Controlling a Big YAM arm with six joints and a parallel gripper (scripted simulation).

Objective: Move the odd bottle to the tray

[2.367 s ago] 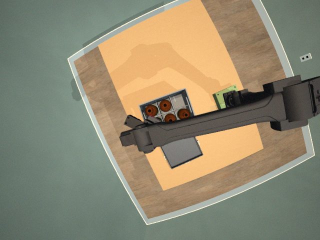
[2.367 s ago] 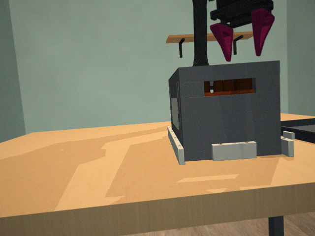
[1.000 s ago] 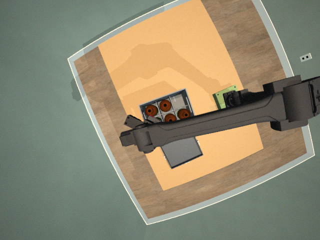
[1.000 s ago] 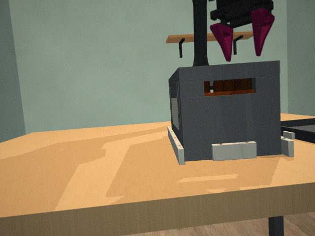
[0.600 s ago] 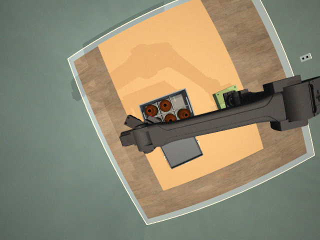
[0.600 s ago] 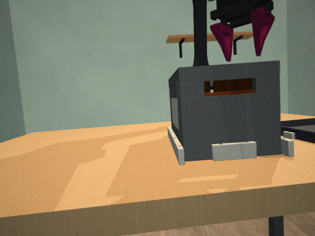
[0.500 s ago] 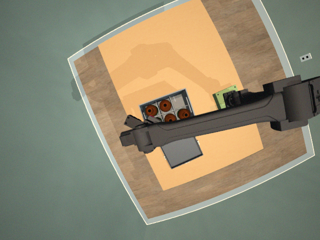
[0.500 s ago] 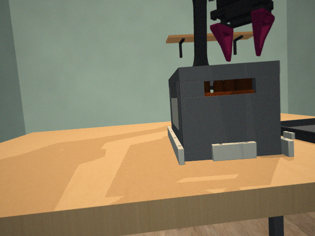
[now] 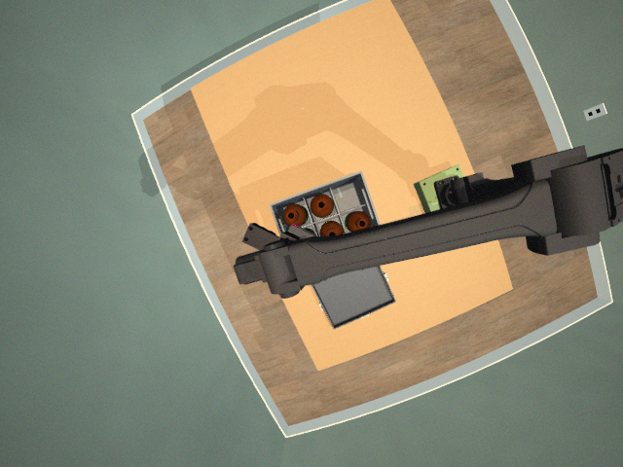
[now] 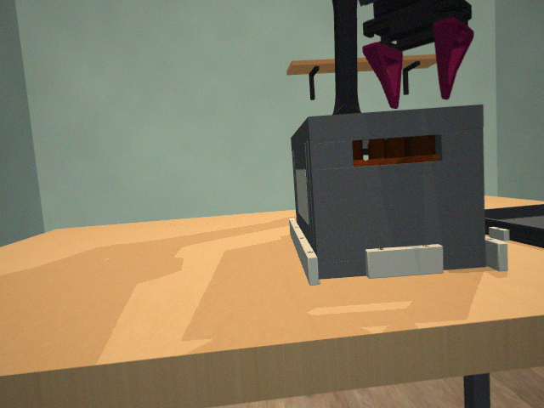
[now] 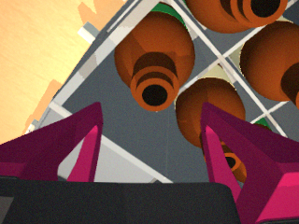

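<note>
My hand is 11 cm above the dark grey crate, 9 cm past it and 5 cm to the left of it. From my hand the other things lie so: grey tray (24 cm to the left, 18 cm below, 11 cm behind).
</note>
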